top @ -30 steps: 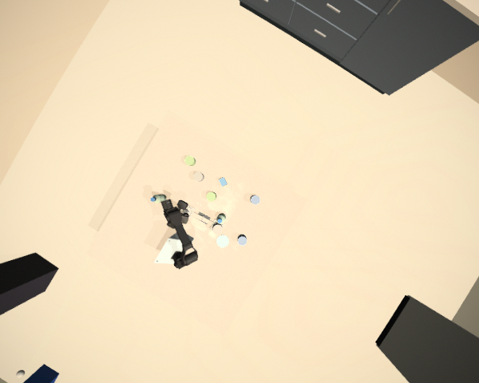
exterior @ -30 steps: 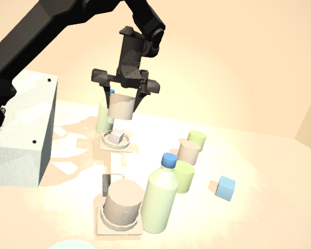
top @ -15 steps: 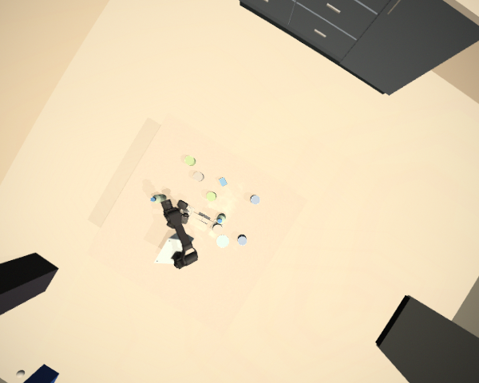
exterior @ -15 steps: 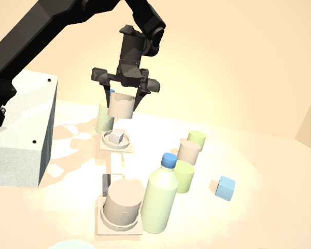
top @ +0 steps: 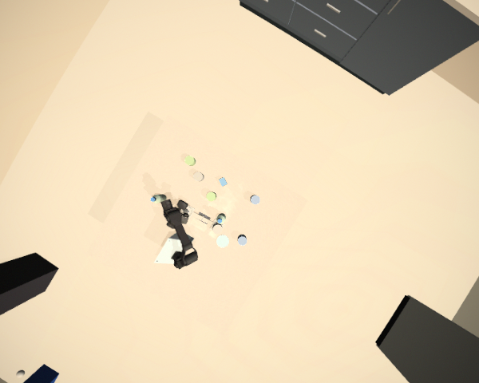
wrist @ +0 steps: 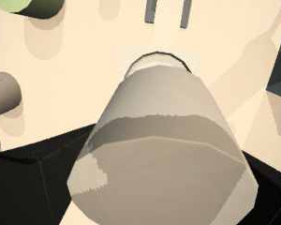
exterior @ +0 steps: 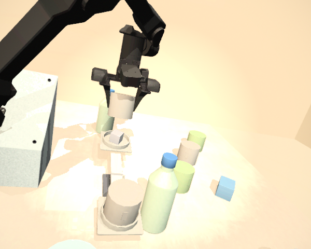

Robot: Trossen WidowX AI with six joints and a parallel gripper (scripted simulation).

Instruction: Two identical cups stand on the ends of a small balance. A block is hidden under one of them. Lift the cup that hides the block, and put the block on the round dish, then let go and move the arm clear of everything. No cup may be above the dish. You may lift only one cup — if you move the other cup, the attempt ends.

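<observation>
My gripper tip is now 1 cm to the left of the pale grey block and 8 cm above it. The rest, counted from my gripper tip: round dish: 6 cm behind, 36 cm to the right, 17 cm below; balance beam: 1 cm ahead, 14 cm to the right, 13 cm below; blue cube: 34 cm ahead, 11 cm to the right, 15 cm below.
</observation>
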